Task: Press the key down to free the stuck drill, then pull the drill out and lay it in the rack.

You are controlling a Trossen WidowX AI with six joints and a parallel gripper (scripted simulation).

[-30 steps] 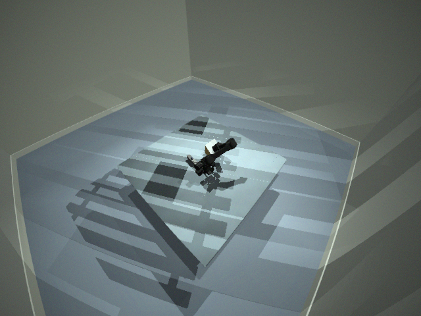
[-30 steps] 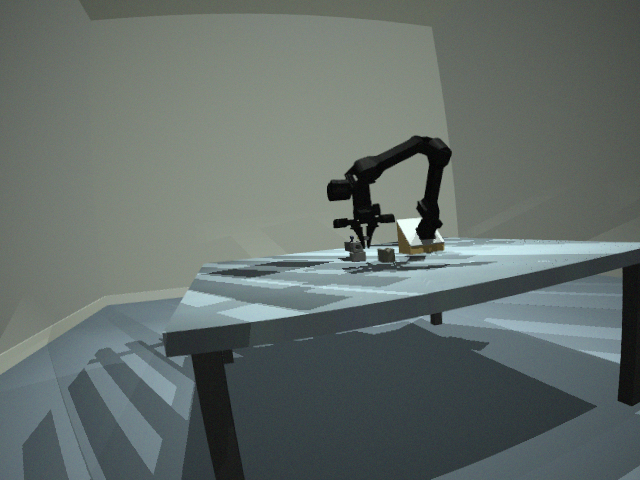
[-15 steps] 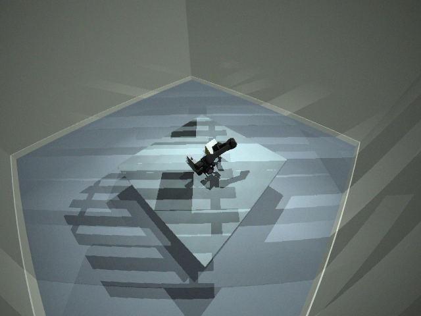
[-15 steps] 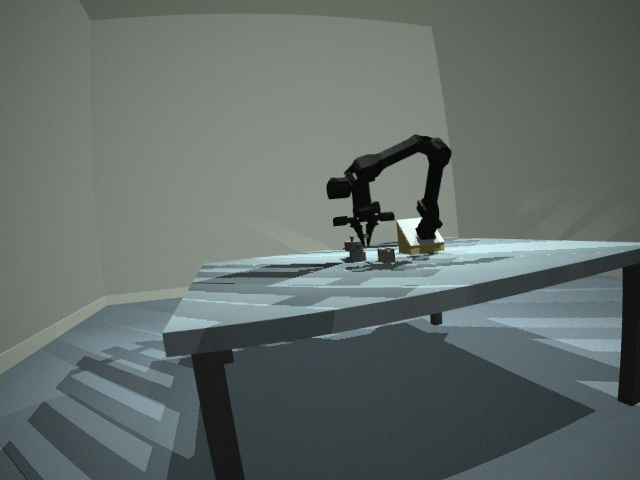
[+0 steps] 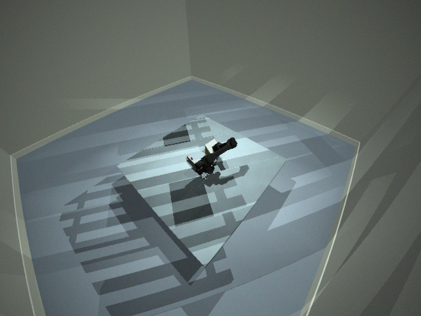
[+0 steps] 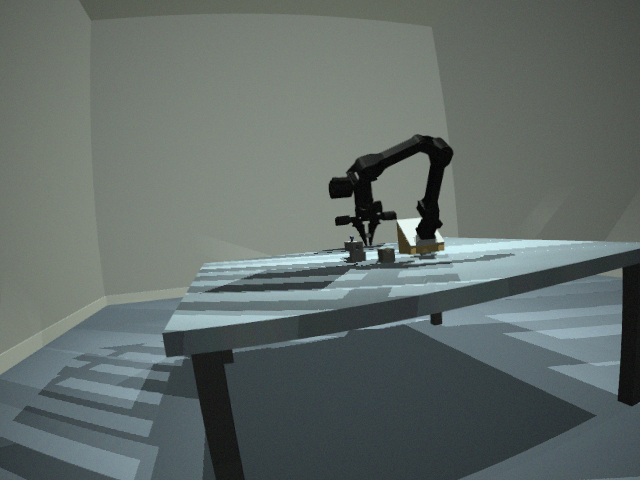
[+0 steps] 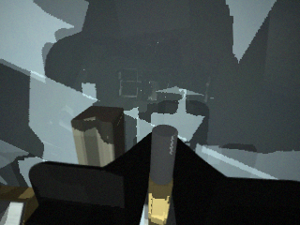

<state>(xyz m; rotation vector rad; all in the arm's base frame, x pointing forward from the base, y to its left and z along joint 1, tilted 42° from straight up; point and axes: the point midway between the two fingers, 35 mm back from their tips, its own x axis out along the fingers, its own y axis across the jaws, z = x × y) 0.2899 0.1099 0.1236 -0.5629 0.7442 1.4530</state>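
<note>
Right now my gripper tip is 40 mm to the left of the drill and 30 mm below it. Also, from my gripper tip: rack (70 mm behind, 40 mm below, 30 mm to the right).
</note>
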